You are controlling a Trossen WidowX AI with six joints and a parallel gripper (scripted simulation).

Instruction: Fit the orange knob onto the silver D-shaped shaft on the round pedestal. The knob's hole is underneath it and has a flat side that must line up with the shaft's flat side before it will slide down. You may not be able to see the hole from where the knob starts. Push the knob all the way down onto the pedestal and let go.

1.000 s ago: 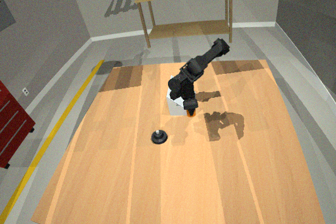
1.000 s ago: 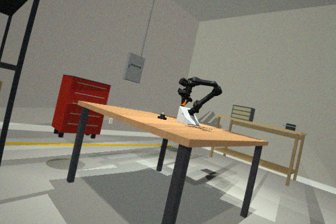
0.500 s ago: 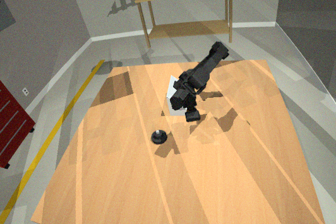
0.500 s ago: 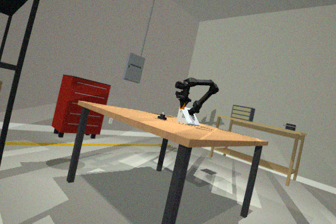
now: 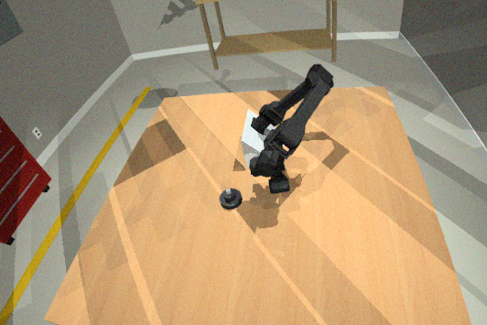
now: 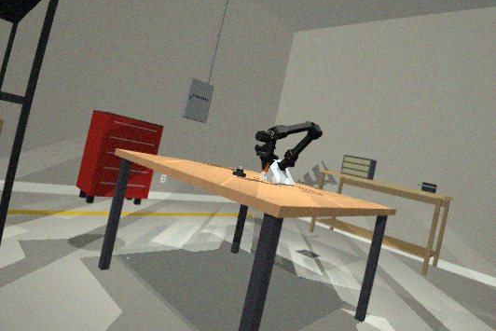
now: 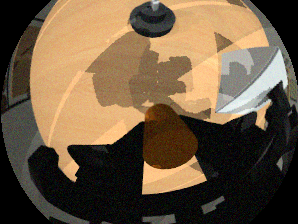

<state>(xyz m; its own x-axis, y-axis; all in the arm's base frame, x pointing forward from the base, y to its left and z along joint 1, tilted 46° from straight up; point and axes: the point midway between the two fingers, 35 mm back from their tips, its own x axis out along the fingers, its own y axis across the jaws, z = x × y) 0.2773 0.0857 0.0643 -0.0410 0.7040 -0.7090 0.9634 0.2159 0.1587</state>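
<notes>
The dark round pedestal lies 180 mm to the right of my gripper tip, 40 mm below it and 20 mm ahead of it. From my gripper tip the other things lie so: orange knob (30 mm above).
</notes>
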